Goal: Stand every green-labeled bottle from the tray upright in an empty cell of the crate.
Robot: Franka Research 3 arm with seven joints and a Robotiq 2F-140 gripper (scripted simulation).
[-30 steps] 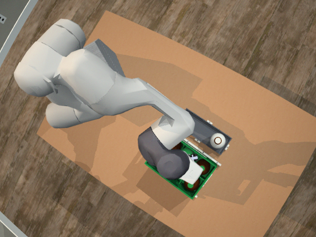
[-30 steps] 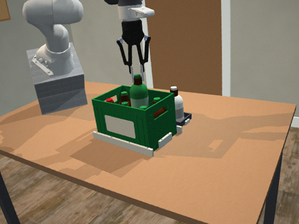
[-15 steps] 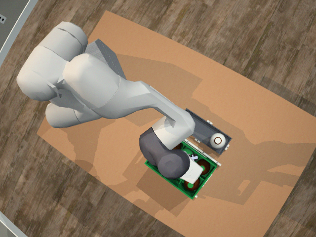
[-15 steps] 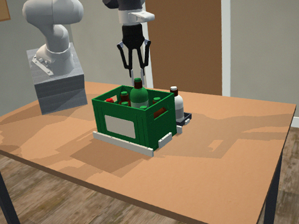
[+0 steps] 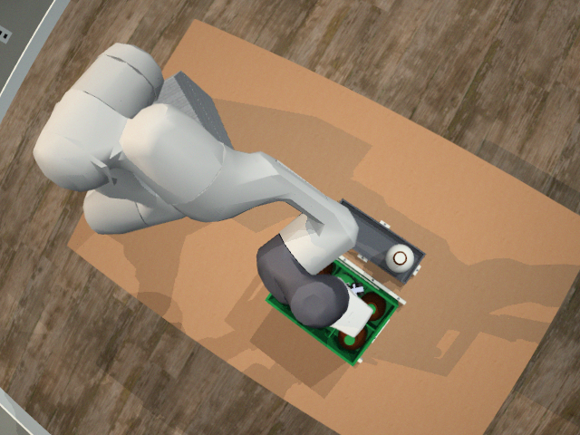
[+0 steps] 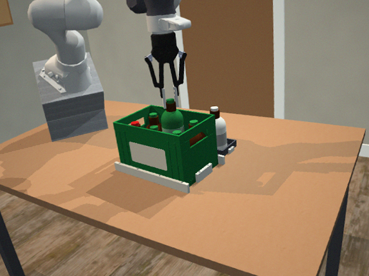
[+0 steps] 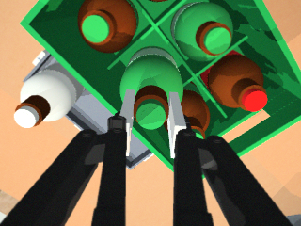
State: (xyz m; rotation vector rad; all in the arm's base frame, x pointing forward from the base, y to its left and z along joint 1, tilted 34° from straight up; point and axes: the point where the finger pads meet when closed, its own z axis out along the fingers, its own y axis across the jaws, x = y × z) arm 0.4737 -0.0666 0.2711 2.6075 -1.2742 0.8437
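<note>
Now: hand 15 cm above the green crate, 4 cm to the left of it and 1 cm past it. From my hand the other things lie so: white-labeled bottle 15 cm below, 12 cm to the left, 10 cm ahead; grey tray 22 cm below, 14 cm to the left, 2 cm ahead.
</note>
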